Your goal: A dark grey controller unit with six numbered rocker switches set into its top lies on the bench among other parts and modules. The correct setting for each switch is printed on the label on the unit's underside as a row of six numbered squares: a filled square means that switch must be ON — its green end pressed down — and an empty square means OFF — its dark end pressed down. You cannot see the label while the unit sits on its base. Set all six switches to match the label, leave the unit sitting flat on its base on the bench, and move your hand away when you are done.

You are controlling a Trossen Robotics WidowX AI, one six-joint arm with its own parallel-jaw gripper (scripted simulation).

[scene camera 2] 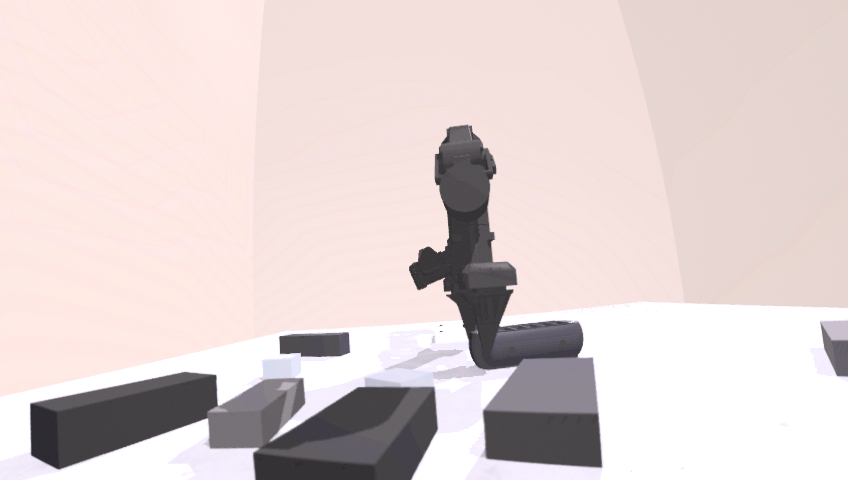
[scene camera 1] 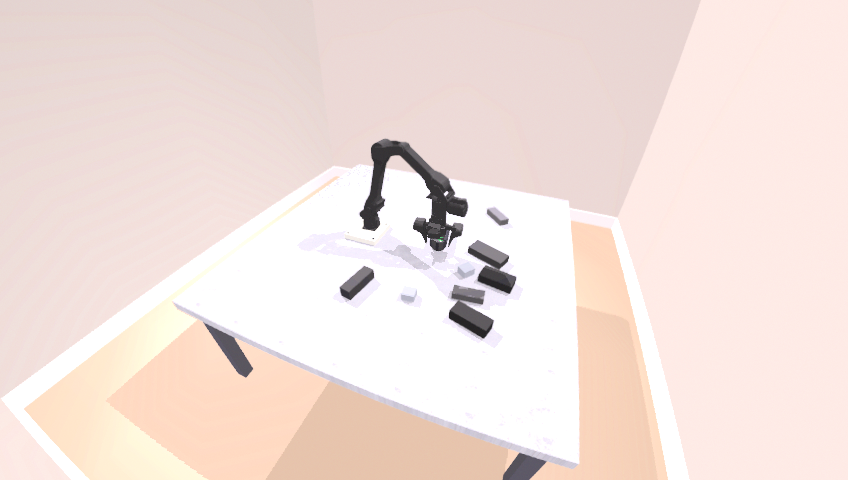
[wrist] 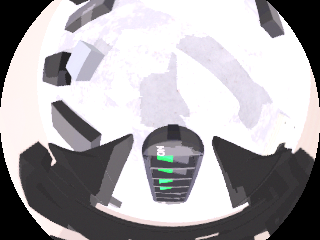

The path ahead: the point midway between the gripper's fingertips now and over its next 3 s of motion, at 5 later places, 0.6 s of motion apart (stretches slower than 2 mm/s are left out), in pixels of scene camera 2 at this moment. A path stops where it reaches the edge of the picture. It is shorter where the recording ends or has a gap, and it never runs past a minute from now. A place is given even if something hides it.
The gripper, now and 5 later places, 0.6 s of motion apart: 478,344; 519,310; 516,274; 532,304; 538,322; 541,346
